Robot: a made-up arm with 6 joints.
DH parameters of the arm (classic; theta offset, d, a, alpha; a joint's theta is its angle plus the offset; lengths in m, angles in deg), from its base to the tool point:
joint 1: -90 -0.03 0 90
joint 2: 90 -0.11 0.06 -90
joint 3: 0 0.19 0.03 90
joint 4: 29.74 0 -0.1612 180
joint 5: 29.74 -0.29 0.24 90
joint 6: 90 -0.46 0.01 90
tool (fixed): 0 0.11 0 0
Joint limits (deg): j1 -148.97..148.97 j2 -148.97..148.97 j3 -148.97..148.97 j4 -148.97..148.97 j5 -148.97..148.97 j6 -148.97..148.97
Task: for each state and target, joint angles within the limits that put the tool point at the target. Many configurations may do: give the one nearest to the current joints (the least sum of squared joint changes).
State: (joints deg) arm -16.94 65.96 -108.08 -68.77 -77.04 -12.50
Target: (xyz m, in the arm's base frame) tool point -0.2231 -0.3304 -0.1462
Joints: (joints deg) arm -17.44 73.49 -115.77 -62.45 -86.98 -18.99
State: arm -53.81 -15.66 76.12 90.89 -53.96 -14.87
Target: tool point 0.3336 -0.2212 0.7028
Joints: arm -58.97 -35.70 71.00 93.79 -22.50 -26.03
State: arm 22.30 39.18 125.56 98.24 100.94 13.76
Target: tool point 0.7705 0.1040 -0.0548
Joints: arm 33.87 30.95 136.27 107.50 93.28 17.96
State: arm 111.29 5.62 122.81 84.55 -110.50 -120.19
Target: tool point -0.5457 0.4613 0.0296
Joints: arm 82.51 25.71 140.19 73.69 -96.19 -134.81
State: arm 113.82 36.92 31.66 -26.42 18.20 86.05
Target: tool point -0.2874 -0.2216 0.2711
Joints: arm 133.15 76.43 17.43 5.06 -20.64 79.45
